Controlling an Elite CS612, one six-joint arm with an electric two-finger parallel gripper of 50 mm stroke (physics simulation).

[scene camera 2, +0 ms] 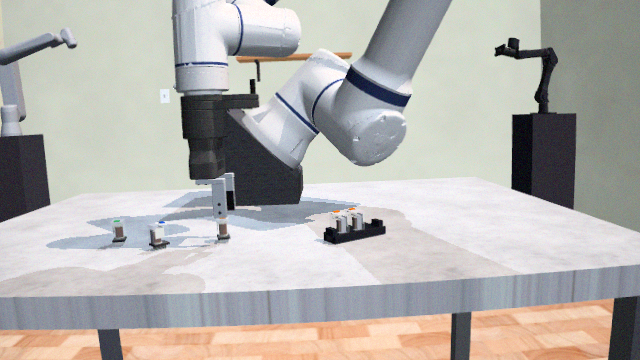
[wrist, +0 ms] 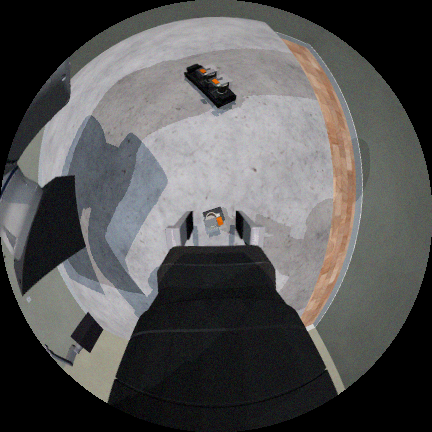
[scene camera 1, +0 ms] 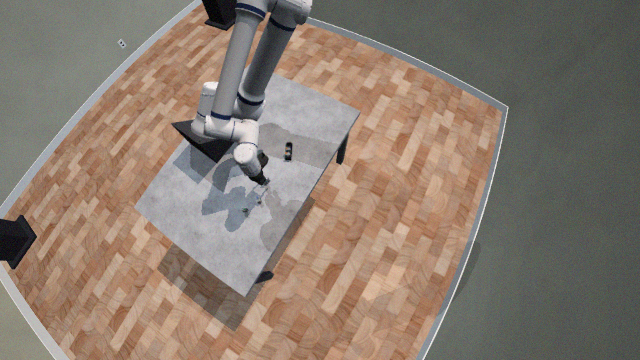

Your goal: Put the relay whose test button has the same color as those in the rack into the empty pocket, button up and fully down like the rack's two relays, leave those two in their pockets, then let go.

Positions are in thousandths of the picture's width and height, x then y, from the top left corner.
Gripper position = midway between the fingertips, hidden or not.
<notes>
In view: the gripper (scene camera 2: 352, 593).
The gripper is seen too in the wrist view (wrist: 494, 508).
</notes>
